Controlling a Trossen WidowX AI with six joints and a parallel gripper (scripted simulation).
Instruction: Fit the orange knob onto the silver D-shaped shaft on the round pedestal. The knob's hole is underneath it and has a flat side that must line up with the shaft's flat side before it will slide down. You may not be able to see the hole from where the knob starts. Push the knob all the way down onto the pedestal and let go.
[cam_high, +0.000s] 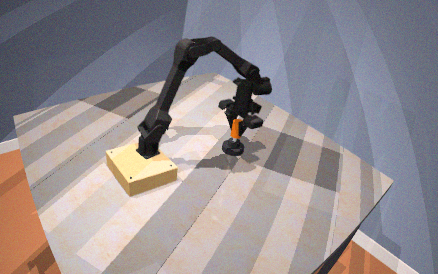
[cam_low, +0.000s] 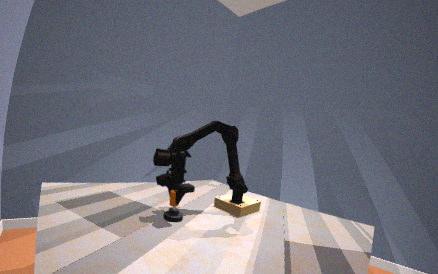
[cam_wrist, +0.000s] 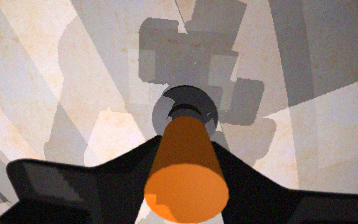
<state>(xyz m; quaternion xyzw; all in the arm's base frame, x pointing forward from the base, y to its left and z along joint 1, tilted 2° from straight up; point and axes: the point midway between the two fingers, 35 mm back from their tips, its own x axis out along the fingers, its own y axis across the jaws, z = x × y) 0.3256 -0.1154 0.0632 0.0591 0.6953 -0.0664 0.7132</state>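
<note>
Now: the orange knob 30 mm above my gripper tip. Round my gripper tip: round pedestal 40 mm below.
</note>
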